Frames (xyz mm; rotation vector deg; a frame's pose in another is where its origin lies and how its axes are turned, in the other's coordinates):
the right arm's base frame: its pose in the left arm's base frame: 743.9 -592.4 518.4 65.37 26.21 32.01
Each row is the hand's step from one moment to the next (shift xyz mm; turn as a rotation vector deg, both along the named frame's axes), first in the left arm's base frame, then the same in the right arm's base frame.
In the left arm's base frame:
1: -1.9 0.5 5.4 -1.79 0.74 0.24
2: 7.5 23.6 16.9 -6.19 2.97 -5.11
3: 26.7 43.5 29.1 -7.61 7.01 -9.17
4: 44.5 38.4 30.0 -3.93 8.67 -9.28
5: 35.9 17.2 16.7 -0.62 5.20 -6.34
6: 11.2 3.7 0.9 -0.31 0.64 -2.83
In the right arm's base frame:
1: -1.5 5.5 0.4 -0.94 0.77 -1.53
2: 19.7 21.7 -6.4 -2.65 -2.74 -7.66
3: 46.4 35.8 -4.7 -0.98 -5.03 -12.84
4: 56.9 31.9 10.0 2.92 -5.29 -11.84
5: 37.7 14.4 15.3 3.15 -4.21 -6.33
6: 11.0 0.0 4.4 0.32 -2.39 -1.64

